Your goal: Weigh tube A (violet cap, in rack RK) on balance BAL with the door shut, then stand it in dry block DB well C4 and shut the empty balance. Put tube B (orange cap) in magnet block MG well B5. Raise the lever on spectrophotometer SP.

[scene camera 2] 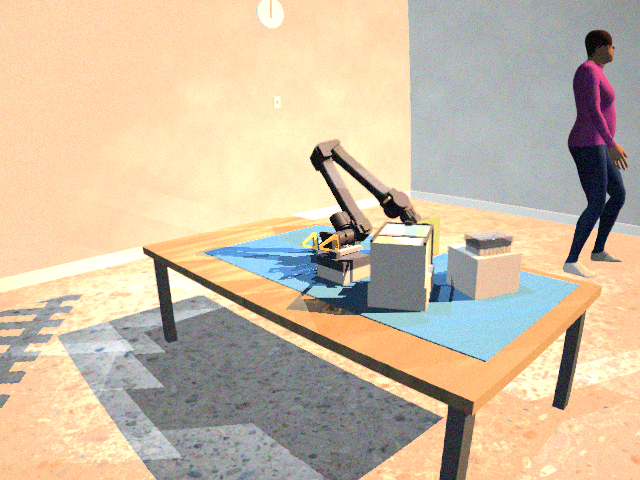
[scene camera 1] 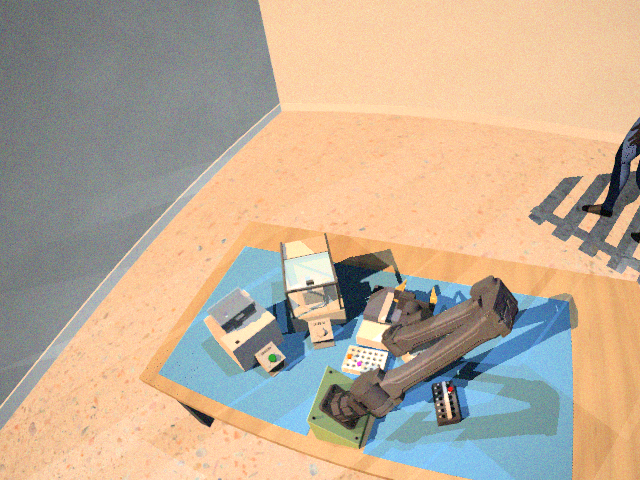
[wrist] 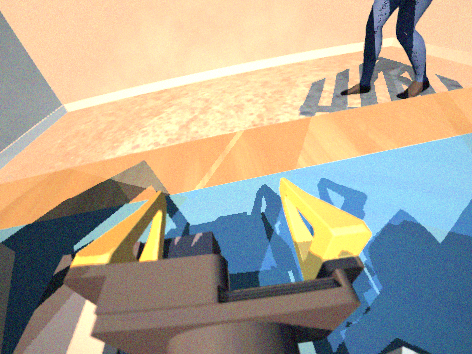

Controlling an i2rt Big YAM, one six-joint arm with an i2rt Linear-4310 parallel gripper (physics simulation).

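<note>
The violet cap of tube A (scene camera 1: 359,363) and the orange cap of tube B (scene camera 1: 349,356) show in the white rack (scene camera 1: 383,357) in scene camera 1. The glass-topped box (scene camera 1: 310,271) (scene camera 2: 398,279) looks like balance BAL; its door state is unclear. My gripper (scene camera 1: 419,289) (scene camera 2: 323,240) (wrist: 222,190) is open and empty, low over a pale, dark-topped device (scene camera 1: 371,333) (scene camera 2: 330,272), fingers pointing toward the far table edge. A black block (scene camera 1: 439,401) with a white strip and a red cap stands right of the arm base. Labels of MG, DB and SP are unreadable; the lever cannot be made out.
A pale box (scene camera 1: 245,330) (scene camera 2: 483,273) with a dark lid and a green-buttoned panel (scene camera 1: 271,358) stands left of the balance. The arm's green base (scene camera 1: 334,431) is at the near table edge. A pale object under the arm is mostly hidden. A person (scene camera 2: 591,118) stands beyond the table.
</note>
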